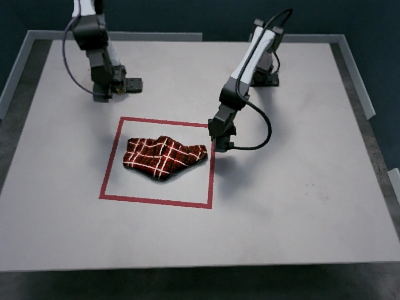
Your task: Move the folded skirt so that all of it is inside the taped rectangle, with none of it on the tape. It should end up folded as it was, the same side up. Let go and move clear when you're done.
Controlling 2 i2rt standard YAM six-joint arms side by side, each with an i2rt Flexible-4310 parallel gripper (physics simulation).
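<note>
The dark red plaid skirt (160,157) lies on the table inside the red taped rectangle (155,201), broad at its left and narrowing to its right end. Bare table shows between its visible edges and the tape; the right end lies close to the right tape line. My left gripper (220,145) is over the right tape line, just right of the skirt's narrow end; its fingers are hidden, so I cannot tell whether it is open. My right gripper (104,96) is drawn back at the upper left, apart from the skirt; its fingers are too unclear to judge.
The white table (280,220) reaches well beyond the rectangle on every side. The left arm (247,67) comes down from the upper right, with its cable (270,125) looping to the right of the gripper. The right arm (95,45) stands at the upper left.
</note>
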